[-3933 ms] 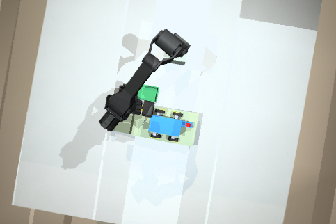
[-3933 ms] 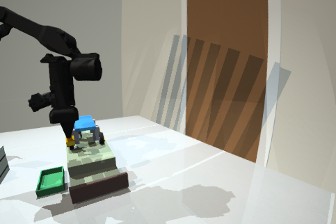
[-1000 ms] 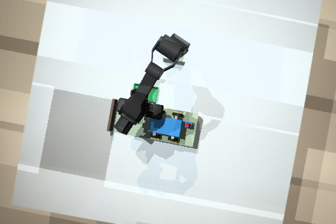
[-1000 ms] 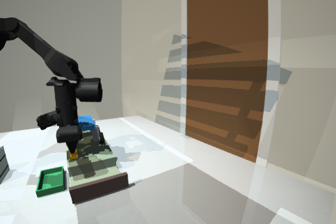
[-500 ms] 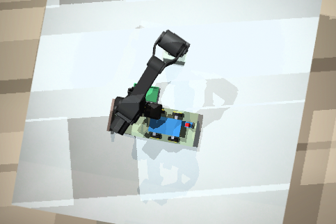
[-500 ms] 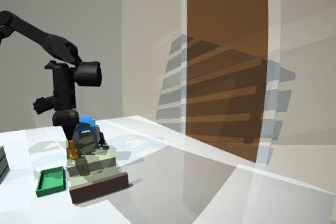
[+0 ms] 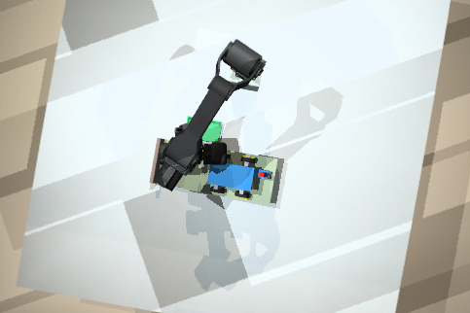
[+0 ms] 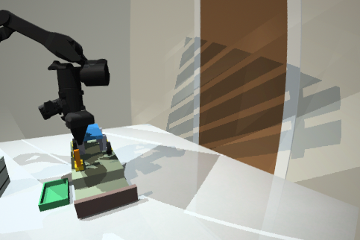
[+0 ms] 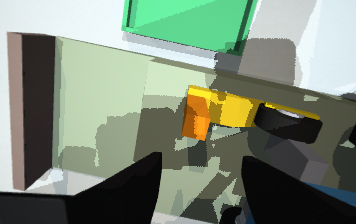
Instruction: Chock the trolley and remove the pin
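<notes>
Right now my gripper tip is 2 cm short of the red-headed stop pin, 21 cm to the right of it and 2 cm above it. Round my gripper tip: yellow chock (1 cm behind, 2 cm to the left, 6 cm below); then blue trolley (4 cm ahead, 11 cm to the left, 4 cm below); then green tray (9 cm behind, 1 cm to the right, 15 cm below).
</notes>
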